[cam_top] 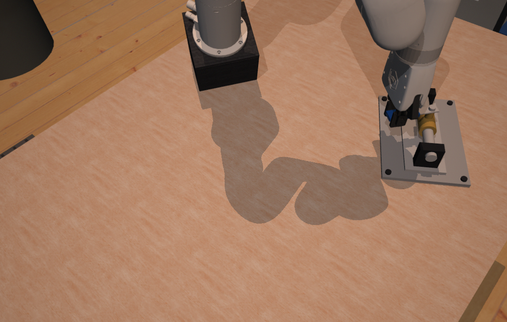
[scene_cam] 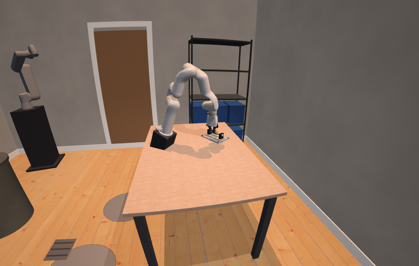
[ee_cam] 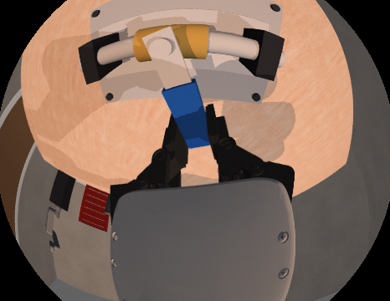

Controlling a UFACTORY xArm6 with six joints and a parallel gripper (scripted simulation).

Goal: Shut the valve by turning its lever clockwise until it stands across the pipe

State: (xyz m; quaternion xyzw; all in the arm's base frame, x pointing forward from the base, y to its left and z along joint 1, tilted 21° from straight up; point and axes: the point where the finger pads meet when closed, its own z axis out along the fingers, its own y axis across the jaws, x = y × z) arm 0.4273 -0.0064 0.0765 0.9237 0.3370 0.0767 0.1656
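Right now the valve lever is 30 mm to the left of my hand and 30 mm ahead of it.
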